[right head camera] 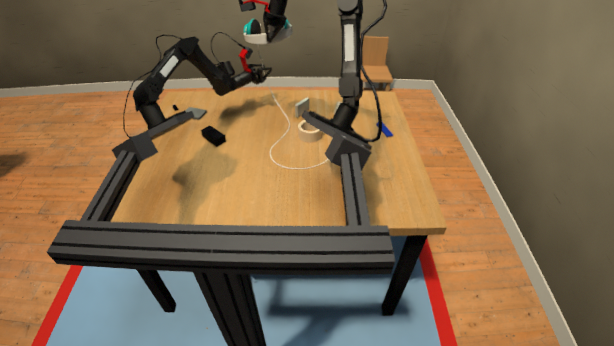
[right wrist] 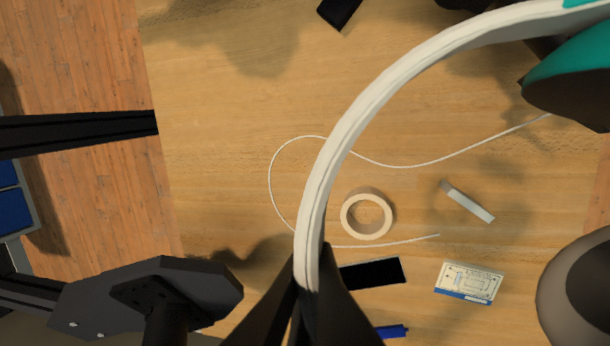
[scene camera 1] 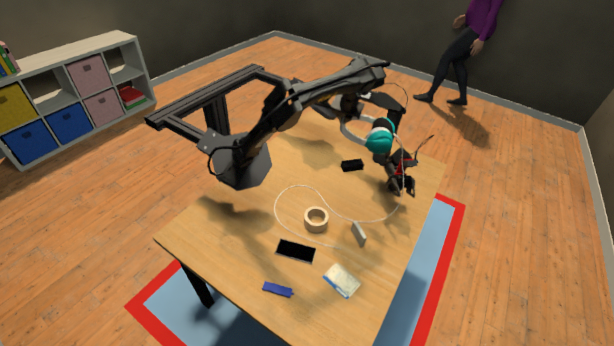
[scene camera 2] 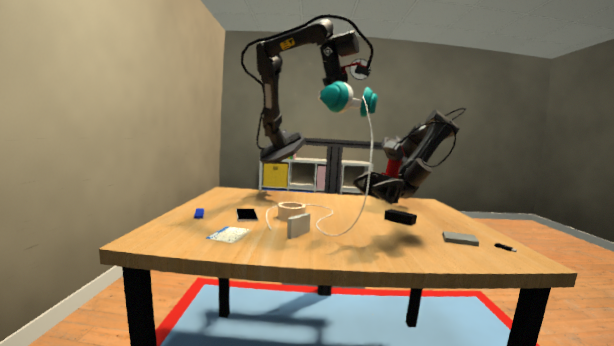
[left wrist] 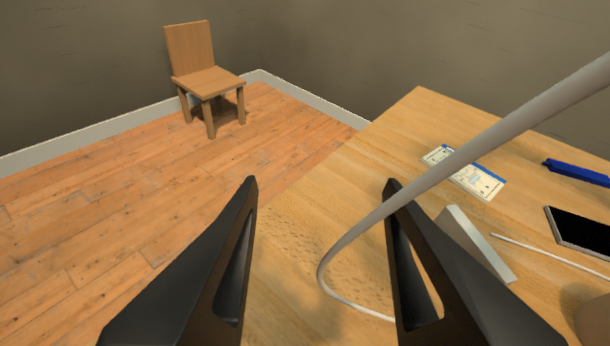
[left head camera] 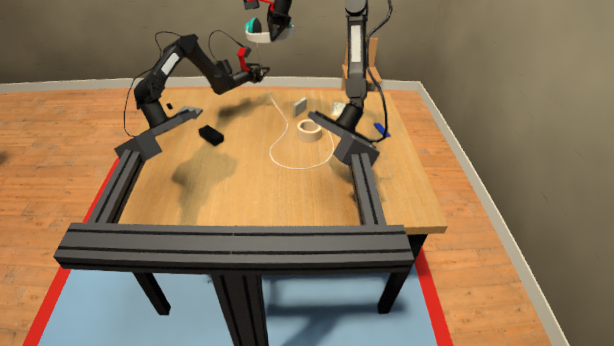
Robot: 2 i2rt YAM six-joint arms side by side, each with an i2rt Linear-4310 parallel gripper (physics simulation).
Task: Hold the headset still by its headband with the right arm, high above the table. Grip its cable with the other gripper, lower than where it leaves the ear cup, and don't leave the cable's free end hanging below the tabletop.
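Pixels of known places: left gripper, fingertip midpoint: (right head camera: 268, 67) (scene camera 1: 407, 196) (scene camera 2: 362, 185) (left wrist: 320, 183) (left head camera: 265, 66); right gripper, fingertip midpoint: (right head camera: 268, 41) (right wrist: 315, 252) (scene camera 1: 342, 123) (left head camera: 271, 40); left arm's base, origin of the base link: (scene camera 1: 319, 102); right arm's base, origin of the base link: (right head camera: 338, 128) (right wrist: 170, 306) (scene camera 1: 241, 160) (scene camera 2: 281, 145) (left head camera: 343, 128).
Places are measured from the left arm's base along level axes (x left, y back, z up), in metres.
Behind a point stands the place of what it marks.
Observation:
The white and teal headset (left head camera: 257, 37) {x -0.205, y -0.353, z 0.176 m} (scene camera 2: 335, 97) {x -0.236, y -0.551, z 0.161 m} hangs high above the table. My right gripper (right wrist: 315, 252) {x -0.254, y -0.359, z 0.167 m} is shut on its white headband (right wrist: 356, 120) {x -0.187, y -0.364, z 0.185 m}. A thin white cable (scene camera 2: 371, 140) {x -0.125, y -0.572, z 0.044 m} (left wrist: 450, 162) {x -0.120, y -0.597, z -0.013 m} drops from one ear cup, bends onto the tabletop and curves around the tape roll. Its free end (right wrist: 437, 234) {x -0.409, y -0.568, z -0.246 m} (scene camera 2: 270, 228) {x -0.410, y -0.572, z -0.245 m} lies on the table. My left gripper (left wrist: 320, 183) {x -0.134, y -0.644, z -0.070 m} (scene camera 1: 404, 192) {x -0.134, y -0.644, z -0.070 m} is open, above the table and lower than the headset. In the left wrist view the cable crosses in front of the right-hand fingertip, and its bend shows beyond the gap, not gripped.
On the table (scene camera 2: 165, 250) {x -0.576, y -0.843, z -0.249 m} are a tape roll (scene camera 1: 316, 220) {x -0.422, y -0.443, z -0.200 m}, an upright grey block (scene camera 1: 358, 234) {x -0.326, y -0.587, z -0.209 m}, a black phone (scene camera 1: 295, 251) {x -0.554, y -0.467, z -0.241 m}, a white and blue card-like box (scene camera 1: 342, 281) {x -0.502, y -0.670, z -0.248 m}, a blue object (scene camera 1: 277, 289) {x -0.701, y -0.542, z -0.239 m}, a black block (scene camera 1: 352, 165) {x -0.027, y -0.296, z -0.214 m} and a flat grey box (scene camera 2: 460, 238) {x 0.169, y -0.462, z -0.234 m}.

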